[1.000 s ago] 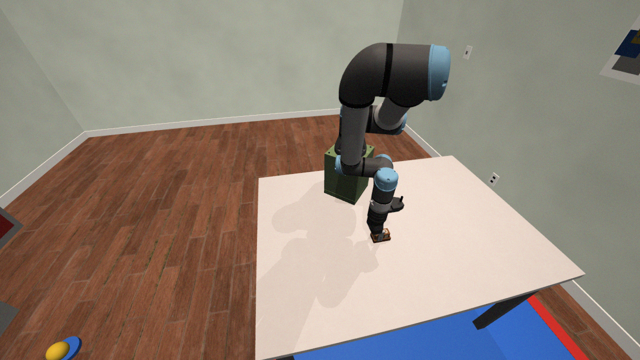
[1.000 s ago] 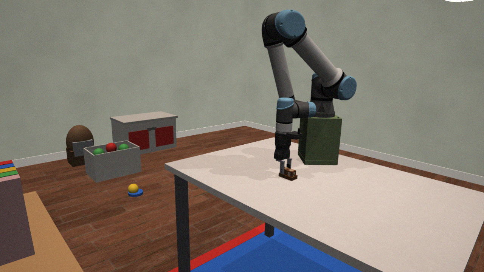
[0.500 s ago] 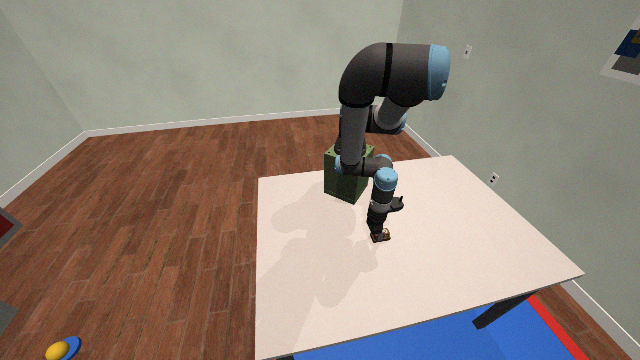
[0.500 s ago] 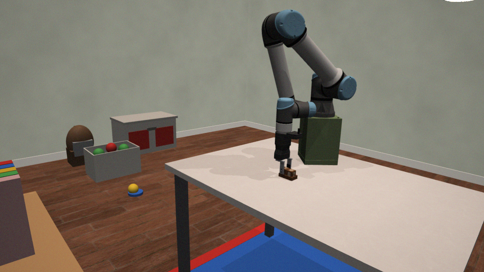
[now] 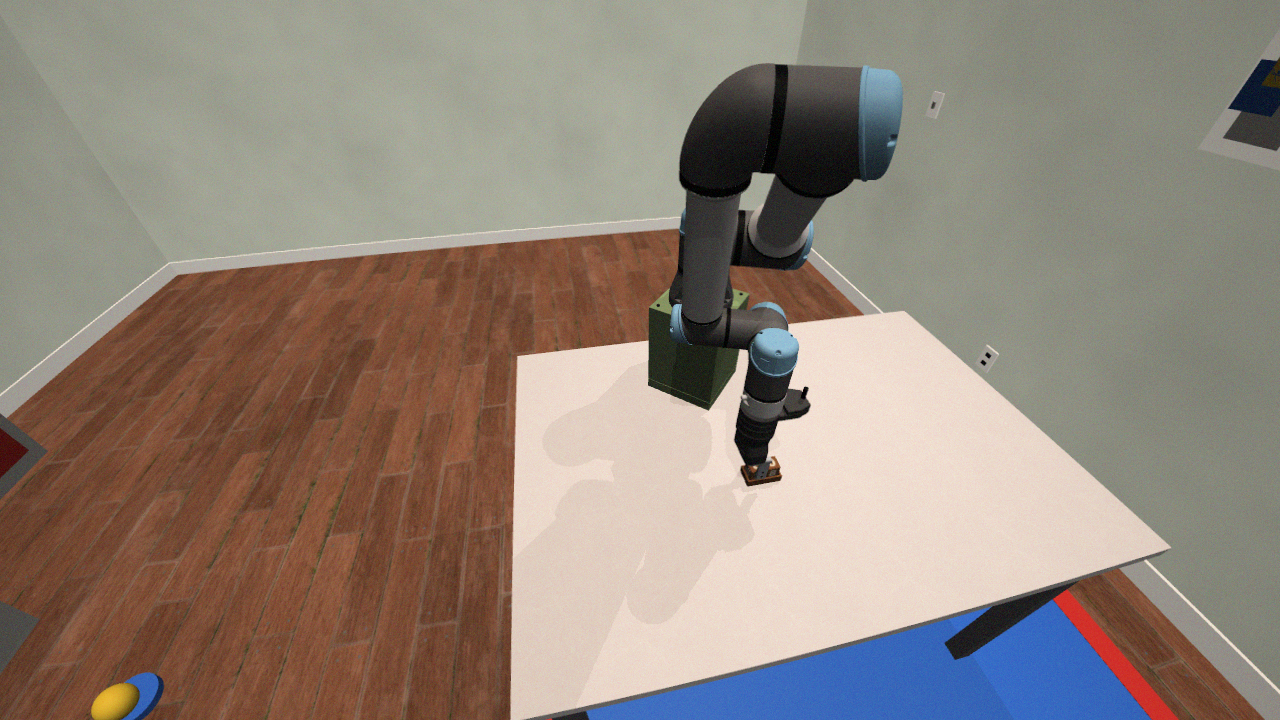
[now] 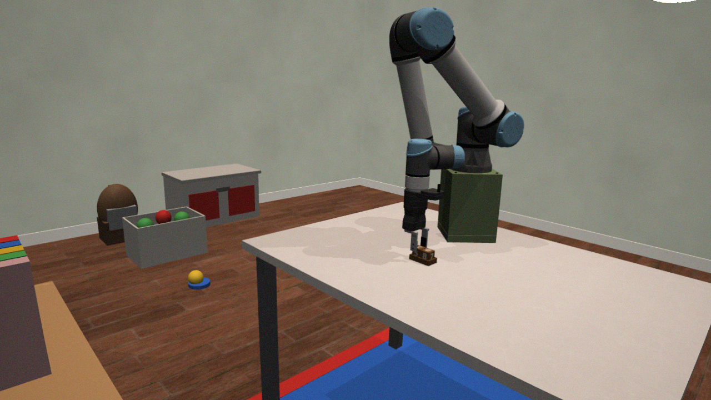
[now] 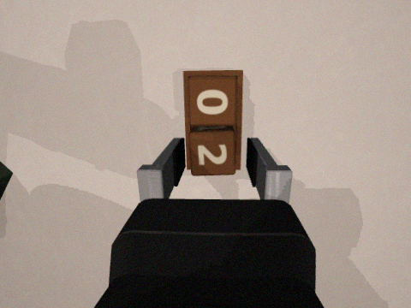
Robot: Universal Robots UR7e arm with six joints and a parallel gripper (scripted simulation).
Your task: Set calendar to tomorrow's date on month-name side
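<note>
The brown cube is 3 cm below my hand.
</note>
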